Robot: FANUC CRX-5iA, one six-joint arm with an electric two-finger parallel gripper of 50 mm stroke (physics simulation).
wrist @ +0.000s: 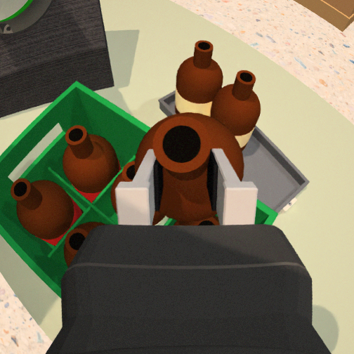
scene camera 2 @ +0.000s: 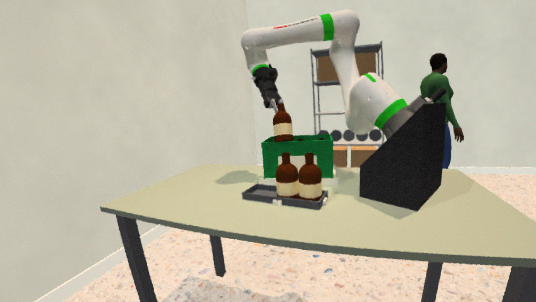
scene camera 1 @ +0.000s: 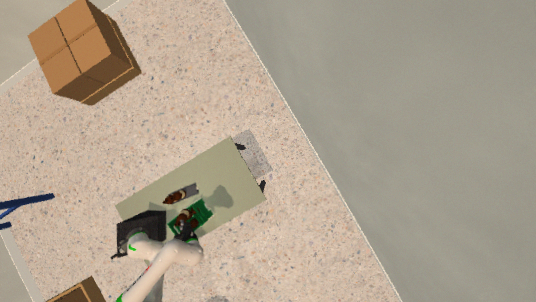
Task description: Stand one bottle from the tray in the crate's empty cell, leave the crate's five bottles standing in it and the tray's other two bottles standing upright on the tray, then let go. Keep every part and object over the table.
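Frame: origin at the arm's base, x ahead, y left, z up, level; metres.
Where they show: gripper, between the fingertips: (scene camera 2: pixel 280 112) (scene camera 1: pixel 181 221); arm's base, origin of its link: (scene camera 2: pixel 407 131) (scene camera 1: pixel 137 236).
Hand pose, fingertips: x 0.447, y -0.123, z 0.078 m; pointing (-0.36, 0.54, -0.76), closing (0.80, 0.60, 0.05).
Observation:
Each offset is from my fingertips to the centre of the thing. "pt": to the spot under its first point. Level surfaces: height alone.
My gripper (scene camera 2: pixel 276 104) (wrist: pixel 184 167) is shut on the neck of a brown bottle @(0.006 m back, 0.018 m left, 0.040 m down) (scene camera 2: pixel 283 129) (wrist: pixel 187 202). The bottle hangs about upright, its base near the rim of the green crate @(0.062 m back, 0.032 m right, 0.198 m down) (scene camera 2: pixel 271 161) (wrist: pixel 102 114) (scene camera 1: pixel 202 209), toward the crate's left end in scene camera 2. Several brown bottles stand in the crate, two of them (wrist: pixel 92 162) (wrist: pixel 46 212) plainly seen in the wrist view; others are partly hidden by the held bottle and the gripper. The cell below the held bottle is hidden. Two bottles @(0.045 m back, 0.206 m left, 0.203 m down) (scene camera 2: pixel 286 176) @(0.121 m back, 0.220 m left, 0.203 m down) (scene camera 2: pixel 310 176) stand upright on the grey tray @(pt 0.043 m ahead, 0.231 m left, 0.259 m down) (scene camera 2: pixel 260 194) (wrist: pixel 275 167).
The robot's black pedestal (scene camera 2: pixel 400 162) (wrist: pixel 52 55) stands on the table @(0.286 m down) (scene camera 2: pixel 200 215) to the right of the crate in scene camera 2. The tray lies close to the crate's long side. A person (scene camera 2: pixel 438 90) stands behind the table. Cardboard boxes (scene camera 1: pixel 75 52) stand on the floor away from it.

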